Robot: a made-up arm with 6 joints.
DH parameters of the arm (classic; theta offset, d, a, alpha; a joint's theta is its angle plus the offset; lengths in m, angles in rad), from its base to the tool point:
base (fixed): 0.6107 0 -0.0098 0
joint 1: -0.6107 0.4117 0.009 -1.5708
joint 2: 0.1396 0 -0.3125 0
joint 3: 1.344 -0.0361 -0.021 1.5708
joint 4: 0 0.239 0.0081 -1.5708
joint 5: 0 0.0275 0.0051 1.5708
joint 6: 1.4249 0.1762 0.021 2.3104
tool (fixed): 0.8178 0.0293 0 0
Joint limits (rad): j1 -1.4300..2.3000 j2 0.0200..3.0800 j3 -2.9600..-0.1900 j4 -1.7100..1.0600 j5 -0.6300..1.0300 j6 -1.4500..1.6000
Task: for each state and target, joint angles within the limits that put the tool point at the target. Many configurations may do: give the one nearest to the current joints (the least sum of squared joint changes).
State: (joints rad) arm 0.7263 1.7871 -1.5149 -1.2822 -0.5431 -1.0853
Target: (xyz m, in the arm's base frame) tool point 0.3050 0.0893 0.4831
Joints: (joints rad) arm 0.3301 1.4422 -0.6743 -1.3473 -0.3930 -1.0295
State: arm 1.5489 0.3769 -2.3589 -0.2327 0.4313 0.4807
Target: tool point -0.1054 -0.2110 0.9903
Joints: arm 1.1735 0.5542 -2.2335 -0.0854 0.4645 0.4968
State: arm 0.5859 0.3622 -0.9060 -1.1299 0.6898 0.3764
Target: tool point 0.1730 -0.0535 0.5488
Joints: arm 0.5348 0.6735 -0.5564 -1.1544 0.7429 0.3700
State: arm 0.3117 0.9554 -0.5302 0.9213 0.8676 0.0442
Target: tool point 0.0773 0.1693 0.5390
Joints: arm 0.5004 1.0370 -0.4932 0.9639 0.9041 0.0514
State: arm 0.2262 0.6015 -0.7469 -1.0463 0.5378 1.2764
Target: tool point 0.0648 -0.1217 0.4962
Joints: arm -0.0822 0.3635 -0.3702 -0.9682 0.8929 1.2056
